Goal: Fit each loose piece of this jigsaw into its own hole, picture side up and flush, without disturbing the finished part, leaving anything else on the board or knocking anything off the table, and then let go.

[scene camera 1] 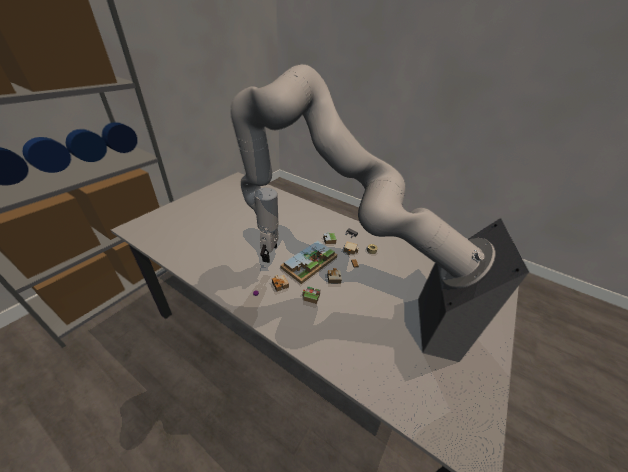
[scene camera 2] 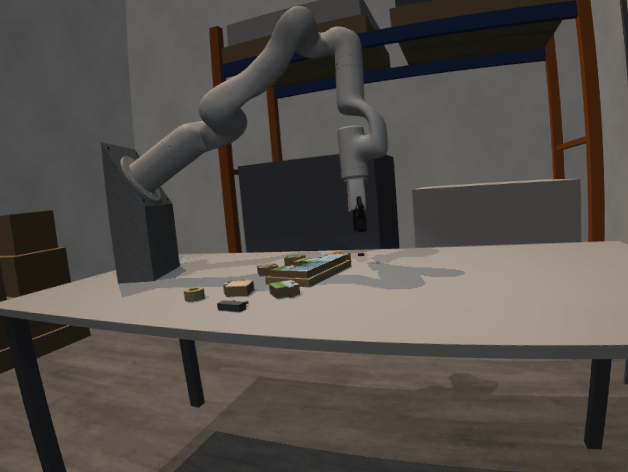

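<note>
The jigsaw board [scene camera 1: 298,277] [scene camera 2: 312,278] lies mid-table with most of its landscape picture filled in. Loose pieces lie around it: an orange one [scene camera 1: 279,283], a green and red one [scene camera 1: 311,294], a tan one [scene camera 1: 334,275] [scene camera 2: 267,269], a green and white one [scene camera 1: 329,238] [scene camera 2: 284,288], another tan one [scene camera 1: 350,247] [scene camera 2: 238,287] and a small orange one [scene camera 1: 354,263]. My gripper [scene camera 1: 265,255] [scene camera 2: 359,220] is open and empty. It points down and hangs above the table beside the board's end, away from the robot base and well clear of the pieces.
A yellow ring [scene camera 1: 372,248] [scene camera 2: 193,294], a dark flat object [scene camera 1: 351,231] [scene camera 2: 232,305] and a small purple ball [scene camera 1: 256,292] [scene camera 2: 361,254] also lie on the table [scene camera 1: 195,211] [scene camera 2: 453,290]. The robot's dark base block [scene camera 1: 453,318] [scene camera 2: 139,234] stands at one end. A shelf rack [scene camera 1: 144,114] stands beyond the table.
</note>
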